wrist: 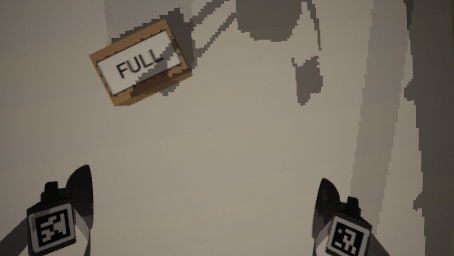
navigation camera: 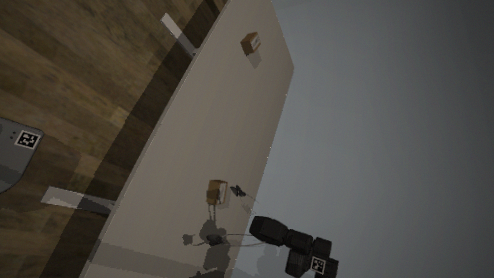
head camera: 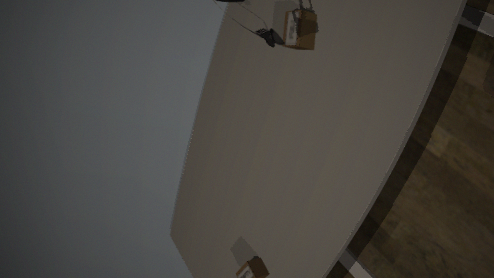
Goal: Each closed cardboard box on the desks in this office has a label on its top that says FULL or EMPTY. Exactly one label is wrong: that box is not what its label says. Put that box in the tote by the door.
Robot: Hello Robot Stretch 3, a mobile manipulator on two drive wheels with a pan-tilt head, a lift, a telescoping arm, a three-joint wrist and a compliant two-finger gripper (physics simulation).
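Frame: origin at the robot's base, x back, y right, z up, level; centimetres.
Where they show: gripper, fingertip midpoint: [wrist: 207, 193] [navigation camera: 219, 211] [head camera: 300, 5].
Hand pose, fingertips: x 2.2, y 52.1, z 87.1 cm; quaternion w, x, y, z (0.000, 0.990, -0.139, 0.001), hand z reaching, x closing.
Note:
Each offset is from my fingertips to the centre of the thing. "*": to the spot under its first point. Level surfaces: height alone.
A small brown cardboard box @[dx -5.0, dy +12.0, dz -12.5 cm] [head camera: 306, 36] [navigation camera: 215, 192] [wrist: 140, 62] sits closed on the desk; its white label reads FULL in the wrist view, with shadow over part of it. A second cardboard box @[dx -74.3, dy +2.0, dz -12.5 cm] [head camera: 258, 267] [navigation camera: 249, 44] stands near the desk's far end; its label is too small to read. My gripper [navigation camera: 226, 215] [wrist: 207, 193] is open with empty fingers, above the desk. The FULL box lies beyond the fingertips, toward the upper left in the wrist view. In the head view one finger shows beside that box. The tote does not show.
The long pale desk @[dz -15.0 cm] [head camera: 300, 150] [navigation camera: 200, 120] [wrist: 225, 130] runs along a grey wall [head camera: 100, 125] [navigation camera: 390, 125]. Desk legs @[* dx +20.4, dy -9.4, dz -84.5 cm] [navigation camera: 75, 197] stand under its front edge, over a wooden floor @[dz -87.0 cm] [head camera: 450, 200] [navigation camera: 60, 75]. Part of my base [navigation camera: 15, 157] shows at the navigation view's left.

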